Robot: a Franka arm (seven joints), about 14 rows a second.
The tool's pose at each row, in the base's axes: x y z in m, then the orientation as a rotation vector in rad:
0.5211 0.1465 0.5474 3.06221 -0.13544 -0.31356
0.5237 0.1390 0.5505 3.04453 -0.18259 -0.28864
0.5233 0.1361 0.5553 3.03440 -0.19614 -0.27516
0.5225 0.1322 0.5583 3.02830 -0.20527 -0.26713
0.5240 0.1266 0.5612 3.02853 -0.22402 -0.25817
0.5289 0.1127 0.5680 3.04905 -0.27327 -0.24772
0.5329 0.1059 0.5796 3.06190 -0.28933 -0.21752
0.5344 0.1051 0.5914 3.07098 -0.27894 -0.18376
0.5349 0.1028 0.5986 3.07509 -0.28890 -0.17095
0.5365 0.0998 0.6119 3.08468 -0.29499 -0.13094
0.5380 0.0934 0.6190 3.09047 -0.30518 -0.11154
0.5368 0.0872 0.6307 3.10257 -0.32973 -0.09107
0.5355 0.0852 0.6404 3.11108 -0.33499 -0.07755
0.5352 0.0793 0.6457 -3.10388 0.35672 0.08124
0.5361 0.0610 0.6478 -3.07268 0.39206 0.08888
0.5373 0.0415 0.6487 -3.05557 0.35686 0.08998
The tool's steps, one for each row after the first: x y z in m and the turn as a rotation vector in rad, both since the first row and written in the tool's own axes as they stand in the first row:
0.0026 0.0075 -0.0032 -0.01363 0.01480 0.03331
0.0015 0.0107 -0.0076 -0.02273 0.02312 0.04382
0.0005 0.0149 -0.0102 -0.02801 0.02808 0.05080
0.0019 0.0205 -0.0131 -0.02575 0.03352 0.06310
0.0067 0.0344 -0.0200 0.00108 0.03943 0.09180
0.0089 0.0416 -0.0318 0.01486 0.05877 0.10087
0.0081 0.0431 -0.0436 0.02101 0.08094 0.09382
0.0073 0.0459 -0.0506 0.02626 0.08896 0.09982
0.0065 0.0496 -0.0638 0.03591 0.11457 0.10318
0.0072 0.0564 -0.0707 0.04306 0.12672 0.10914
0.0042 0.0634 -0.0816 0.05895 0.13897 0.12301
0.0012 0.0662 -0.0907 0.06824 0.14728 0.12519
0.0004 0.0724 -0.0955 0.09722 0.14308 0.13655
0.0026 0.0907 -0.0968 0.12582 0.13552 0.15851
0.0054 0.1101 -0.0970 0.14478 0.13433 0.13511

